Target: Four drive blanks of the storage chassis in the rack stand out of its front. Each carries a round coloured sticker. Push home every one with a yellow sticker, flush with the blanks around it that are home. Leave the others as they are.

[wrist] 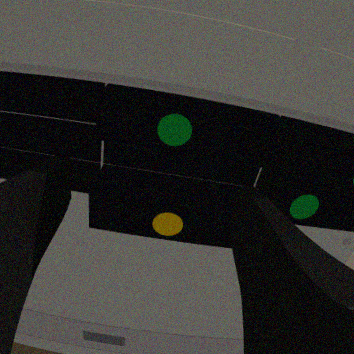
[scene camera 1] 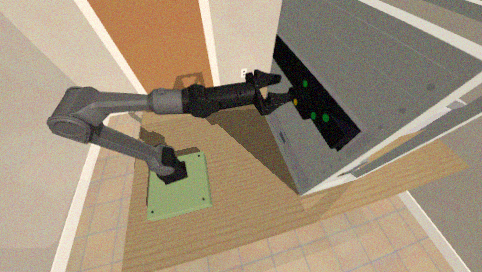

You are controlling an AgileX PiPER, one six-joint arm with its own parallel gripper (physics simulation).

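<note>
The blank with the yellow sticker (scene camera 1: 295, 102) (wrist: 167, 224) is in the lower row of the dark chassis front. In the wrist view its lower edge steps out past the edge to its left, so it looks proud. A green sticker (scene camera 1: 305, 83) (wrist: 174, 129) is above it. Another green sticker (scene camera 1: 313, 115) (wrist: 304, 206) is to its right, and a further green sticker (scene camera 1: 325, 118) is beyond that one. My gripper (scene camera 1: 286, 86) (wrist: 153, 191) is open and empty in front of the chassis, its fingers on either side of the yellow-stickered blank in the wrist view. Whether a finger touches the chassis is hidden.
The grey rack (scene camera 1: 380, 65) stands at the right, with a pale panel (scene camera 1: 295, 145) (wrist: 150, 280) below the chassis front. The arm's base stands on a green plate (scene camera 1: 187, 200) on the wooden table (scene camera 1: 240, 215).
</note>
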